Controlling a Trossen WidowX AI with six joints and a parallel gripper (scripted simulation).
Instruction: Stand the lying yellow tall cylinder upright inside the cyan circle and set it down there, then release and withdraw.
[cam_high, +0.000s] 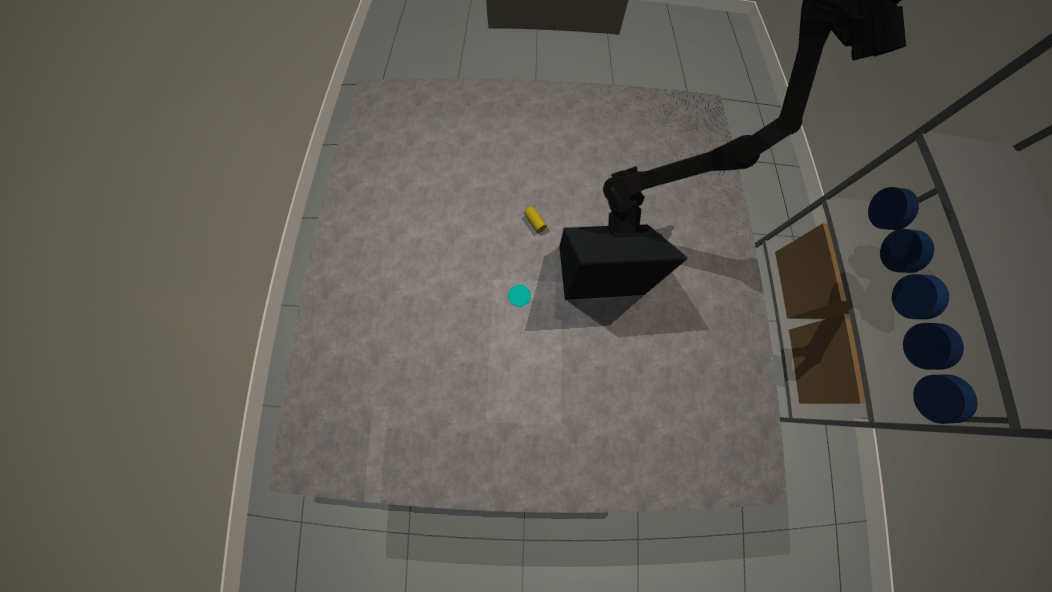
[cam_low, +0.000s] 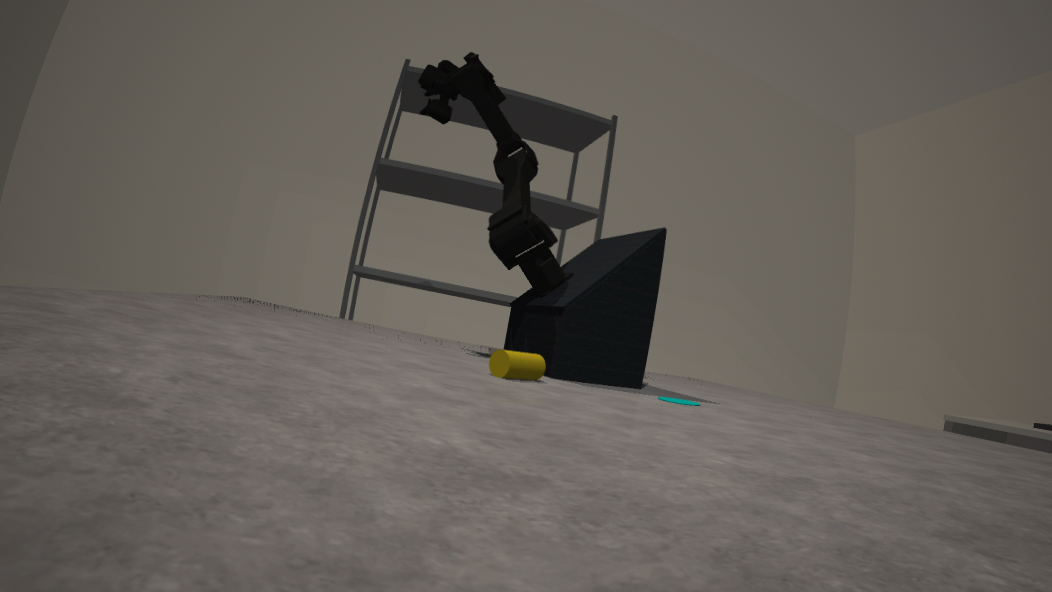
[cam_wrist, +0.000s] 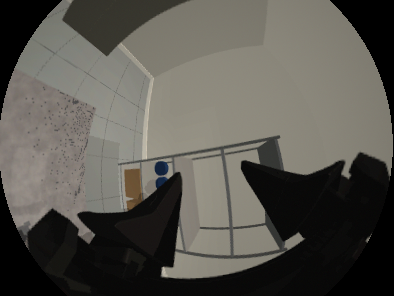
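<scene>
Now: gripper tip 64 cm short of the yellow tall cylinder, 15 cm to the right of it and 56 cm above it. From my gripper tip the other things lie so: cyan circle 70 cm ahead, 37 cm to the left, 58 cm below.
</scene>
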